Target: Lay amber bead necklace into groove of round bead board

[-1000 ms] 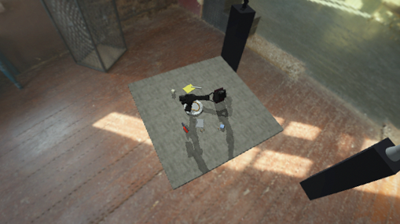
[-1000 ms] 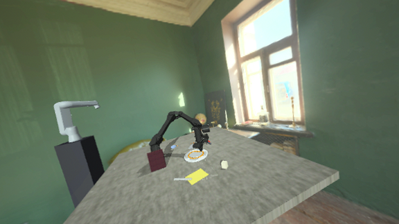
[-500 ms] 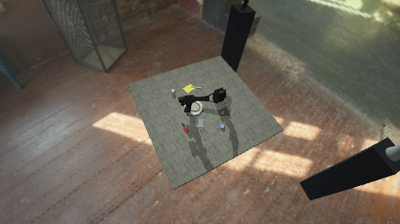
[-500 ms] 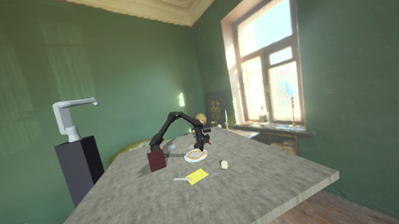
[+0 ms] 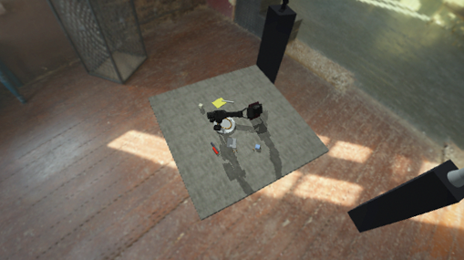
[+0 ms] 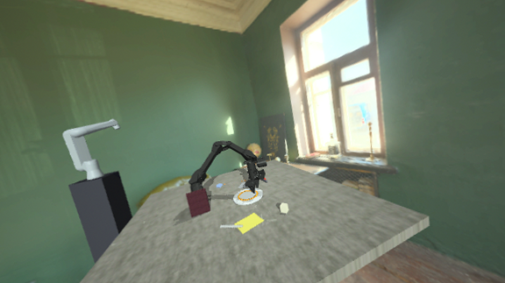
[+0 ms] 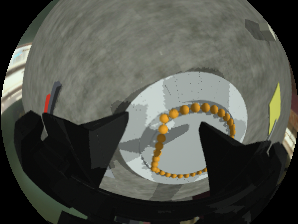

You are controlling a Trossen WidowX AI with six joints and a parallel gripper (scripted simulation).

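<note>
The board lies 6 cm behind my gripper tip, 2 cm to the right of it and 2 cm below it. Round my gripper tip: red tool: 20 cm to the left, 11 cm ahead, 1 cm below; then grey square: 19 cm to the left, 5 cm behind, 2 cm below; then small white cube: 28 cm to the right, 8 cm ahead.
</note>
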